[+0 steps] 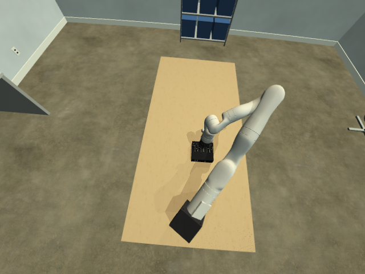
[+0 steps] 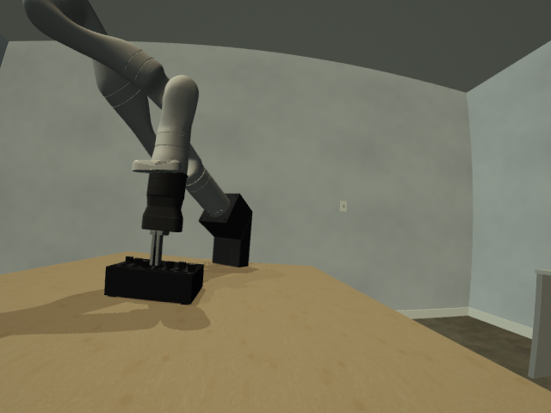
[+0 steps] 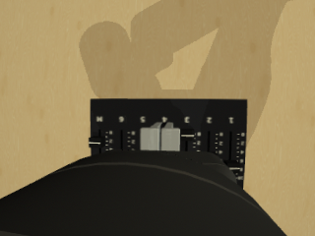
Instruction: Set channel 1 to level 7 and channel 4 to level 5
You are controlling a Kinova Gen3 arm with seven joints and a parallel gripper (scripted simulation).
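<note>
Now: the channel 1 fader cap 5 cm to the right of my hand, 5 cm behind it and 1 cm below it. The rest, counted from my hand: channel 4 fader cap: 2 cm behind, 1 cm to the left, 1 cm below.
</note>
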